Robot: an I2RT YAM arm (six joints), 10 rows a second.
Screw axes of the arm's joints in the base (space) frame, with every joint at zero. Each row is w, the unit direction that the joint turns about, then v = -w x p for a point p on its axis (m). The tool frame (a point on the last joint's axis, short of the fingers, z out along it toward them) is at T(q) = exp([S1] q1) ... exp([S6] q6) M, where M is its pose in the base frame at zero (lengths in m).
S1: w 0 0 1 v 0.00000 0.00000 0.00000
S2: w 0 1 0 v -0.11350 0.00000 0.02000
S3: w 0 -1 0 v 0.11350 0.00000 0.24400
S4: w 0 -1 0 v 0.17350 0.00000 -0.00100
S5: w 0 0 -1 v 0.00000 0.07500 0.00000
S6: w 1 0 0 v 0.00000 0.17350 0.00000
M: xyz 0.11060 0.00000 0.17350 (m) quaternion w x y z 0.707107 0 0.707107 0
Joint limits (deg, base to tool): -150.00..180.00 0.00..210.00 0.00..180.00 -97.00..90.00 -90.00..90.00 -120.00..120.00
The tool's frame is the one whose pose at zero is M.
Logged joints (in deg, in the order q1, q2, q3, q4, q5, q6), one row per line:
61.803 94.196 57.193 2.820 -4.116 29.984
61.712 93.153 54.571 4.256 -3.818 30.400
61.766 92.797 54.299 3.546 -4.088 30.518
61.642 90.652 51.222 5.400 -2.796 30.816
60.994 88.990 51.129 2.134 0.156 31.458
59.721 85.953 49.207 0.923 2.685 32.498
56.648 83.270 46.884 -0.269 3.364 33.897
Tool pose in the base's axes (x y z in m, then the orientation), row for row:
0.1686 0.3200 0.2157 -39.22 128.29 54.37
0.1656 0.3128 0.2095 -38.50 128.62 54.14
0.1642 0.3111 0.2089 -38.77 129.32 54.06
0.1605 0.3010 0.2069 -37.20 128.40 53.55
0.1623 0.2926 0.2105 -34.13 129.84 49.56
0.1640 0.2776 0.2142 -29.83 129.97 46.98
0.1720 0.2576 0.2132 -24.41 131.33 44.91
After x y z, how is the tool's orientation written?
As a rotation vector, in degrees.
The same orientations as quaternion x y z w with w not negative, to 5 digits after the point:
-0.25823 0.84468 0.35798 0.30278
-0.25348 0.84681 0.35645 0.30267
-0.25455 0.84907 0.35494 0.29714
-0.24568 0.84800 0.35366 0.30896
-0.22624 0.86068 0.32852 0.31642
-0.19912 0.86757 0.31360 0.33065
-0.16324 0.87825 0.30033 0.33441

